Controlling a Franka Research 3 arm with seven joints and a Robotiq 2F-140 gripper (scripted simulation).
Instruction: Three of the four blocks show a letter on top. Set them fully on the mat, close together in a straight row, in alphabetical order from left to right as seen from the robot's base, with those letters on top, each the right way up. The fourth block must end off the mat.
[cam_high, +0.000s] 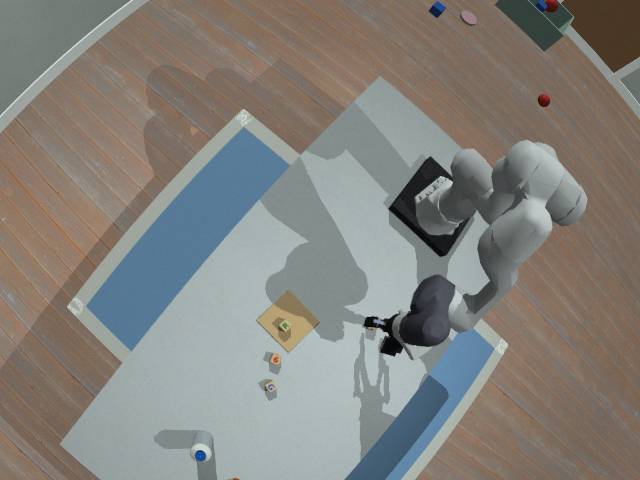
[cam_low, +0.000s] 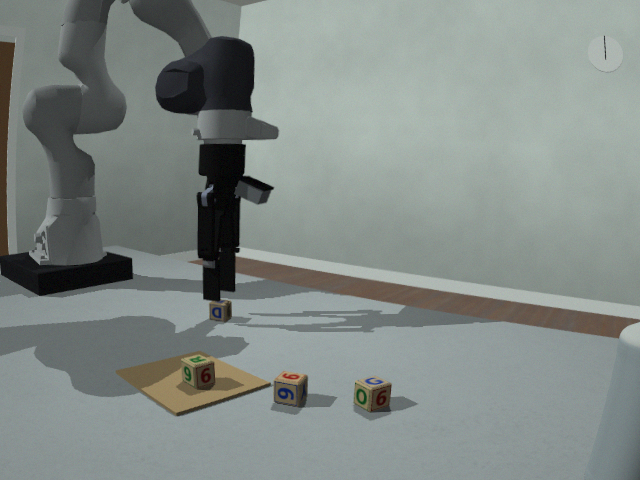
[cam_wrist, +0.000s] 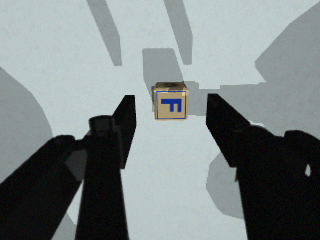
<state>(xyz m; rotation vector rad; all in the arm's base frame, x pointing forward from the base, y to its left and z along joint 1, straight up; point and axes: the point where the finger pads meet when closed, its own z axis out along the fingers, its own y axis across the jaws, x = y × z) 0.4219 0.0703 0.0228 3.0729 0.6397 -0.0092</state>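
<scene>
Now: the block 60 mm below my hand. The rest, counted from my hand: tan mat: 220 mm to the right, 160 mm ahead, 70 mm below.
</scene>
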